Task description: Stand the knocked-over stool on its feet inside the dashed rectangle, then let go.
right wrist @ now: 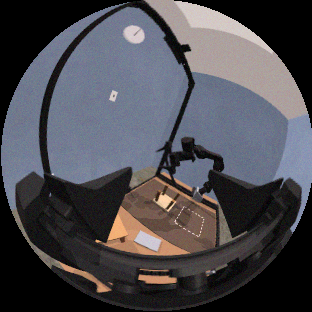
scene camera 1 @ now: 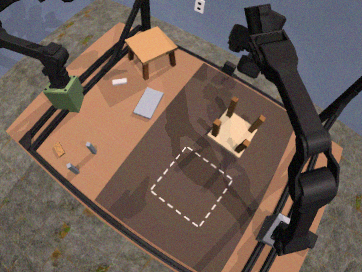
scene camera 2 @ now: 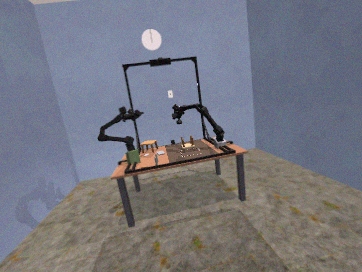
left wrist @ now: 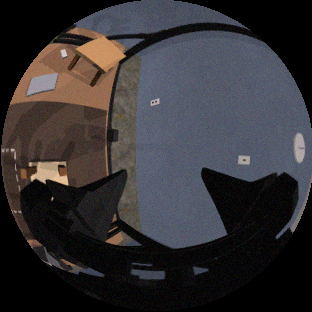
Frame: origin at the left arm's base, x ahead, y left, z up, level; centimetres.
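Where they show: left gripper, fingertip midpoint: (right wrist: pixel 156 158) (scene camera 2: pixel 176 120) (left wrist: pixel 164 172); right gripper, fingertip midpoint: (right wrist: pixel 171 172) (scene camera 2: pixel 142 114); left arm's base at its link origin: (right wrist: pixel 199 191) (scene camera 1: pixel 283 233) (scene camera 2: pixel 219 139); right arm's base at its link origin: (scene camera 1: pixel 60 83) (scene camera 2: pixel 131 151).
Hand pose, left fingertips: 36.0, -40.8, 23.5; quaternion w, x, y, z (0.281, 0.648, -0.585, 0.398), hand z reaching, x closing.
Things, the pixels of their top centre, and the offset from my left fingertips, as dx, dy, dz. Level surfaces: height alone.
- knocked-over stool, top centre: (left wrist: pixel 46 197) (scene camera 1: pixel 241 119) (right wrist: pixel 169 191) (scene camera 2: pixel 186 137) -6.7, +15.5, -19.9
- dark mat at its surface level: dz -31.0
- upright orange-topped stool at its top centre: (scene camera 1: pixel 150 43) (left wrist: pixel 103 50) (right wrist: pixel 102 222) (scene camera 2: pixel 148 142) +37.4, +2.7, -20.2
- grey slab at its top centre: (scene camera 1: pixel 148 102) (right wrist: pixel 147 240) +26.1, +21.1, -30.4
- white block at its top centre: (scene camera 1: pixel 119 81) +42.0, +19.0, -30.2
The knocked-over stool (scene camera 1: pixel 234 132) (scene camera 2: pixel 188 145) (left wrist: pixel 48 171) (right wrist: pixel 164 202) lies upside down on the dark mat (scene camera 1: pixel 140 150), its pale square seat flat and its brown legs pointing up. It lies outside the dashed rectangle (scene camera 1: pixel 199 225) (right wrist: pixel 199 235), above and to the right of it in scene camera 1. My left gripper (scene camera 1: pixel 242 51) (scene camera 2: pixel 176 115) (left wrist: pixel 164 172) is open and empty, raised well above the table and away from the stool. My right gripper (scene camera 2: pixel 139 114) is open and empty, high above the other side of the table, far from the stool.
An upright orange-topped stool (scene camera 1: pixel 151 44) (left wrist: pixel 101 52) stands at the back left. Near it lie a grey slab (scene camera 1: pixel 149 103) (right wrist: pixel 148 240) and a white block (scene camera 1: pixel 119 81). Small grey blocks (scene camera 1: pixel 91 148) stand at the left. A green box (scene camera 1: pixel 65 95) surrounds the right arm's base.
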